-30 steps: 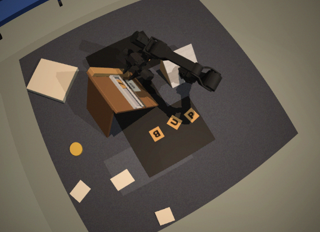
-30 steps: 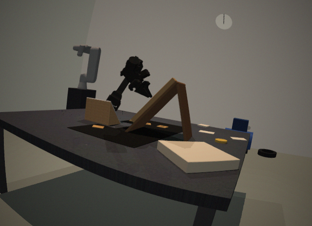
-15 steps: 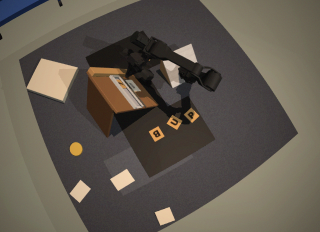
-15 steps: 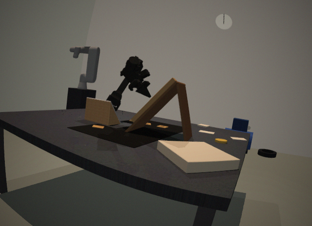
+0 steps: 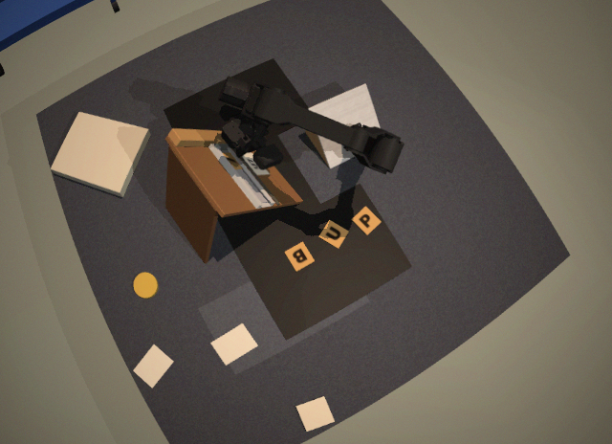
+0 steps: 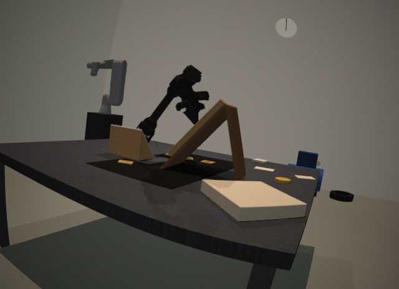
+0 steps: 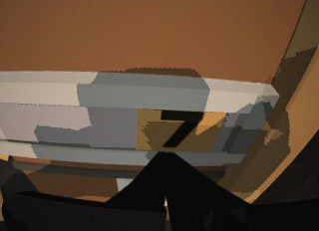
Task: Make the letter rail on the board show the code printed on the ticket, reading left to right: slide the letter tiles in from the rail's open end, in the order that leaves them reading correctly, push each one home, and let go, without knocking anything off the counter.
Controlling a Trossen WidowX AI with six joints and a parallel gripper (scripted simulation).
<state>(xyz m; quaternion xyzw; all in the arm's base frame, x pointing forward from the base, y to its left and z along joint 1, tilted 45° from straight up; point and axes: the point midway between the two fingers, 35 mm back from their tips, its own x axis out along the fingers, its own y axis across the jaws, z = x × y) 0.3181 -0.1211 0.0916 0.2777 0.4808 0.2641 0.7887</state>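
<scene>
Now: gripper tip 2 cm short of the letter tile, 1 cm to the left of it and 2 cm above it. The rest, counted from my gripper tip: white ticket 4 cm behind, 1 cm to the right, 10 cm below; dark mat 12 cm behind, 3 cm to the left, 18 cm below; yellow disc 36 cm ahead, 14 cm to the left, 17 cm below.
</scene>
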